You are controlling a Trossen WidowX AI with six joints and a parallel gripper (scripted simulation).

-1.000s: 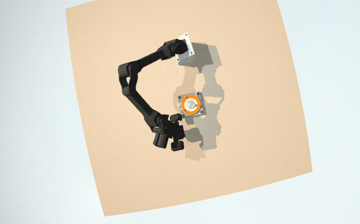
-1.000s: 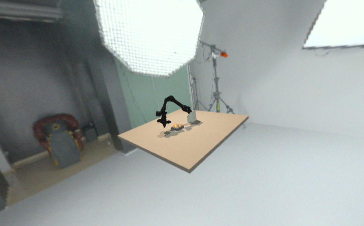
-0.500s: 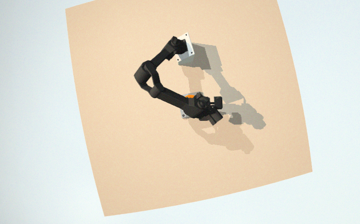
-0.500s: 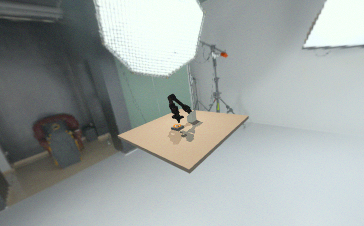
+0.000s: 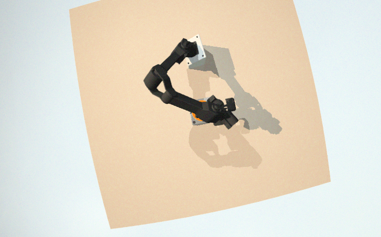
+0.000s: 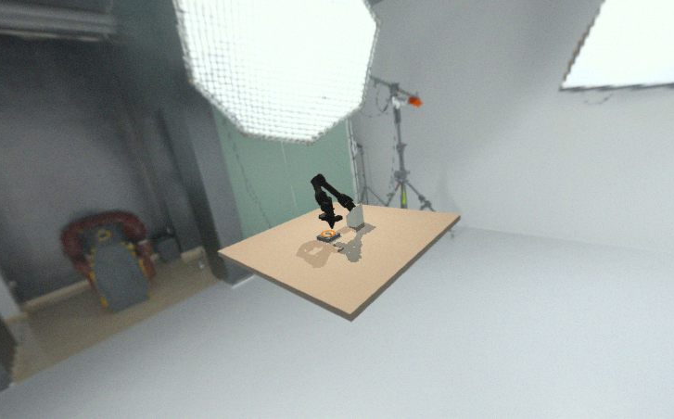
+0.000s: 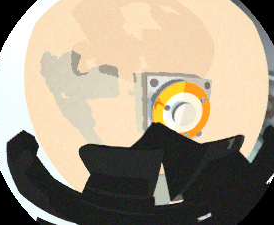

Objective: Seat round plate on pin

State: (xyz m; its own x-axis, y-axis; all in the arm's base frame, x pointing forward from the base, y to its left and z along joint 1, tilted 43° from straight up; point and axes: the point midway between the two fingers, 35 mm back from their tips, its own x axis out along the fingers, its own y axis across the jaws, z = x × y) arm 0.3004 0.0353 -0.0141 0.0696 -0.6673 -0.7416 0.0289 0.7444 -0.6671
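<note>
The round plate lies 3 cm to the right of my gripper tip and 4 cm below it.
</note>
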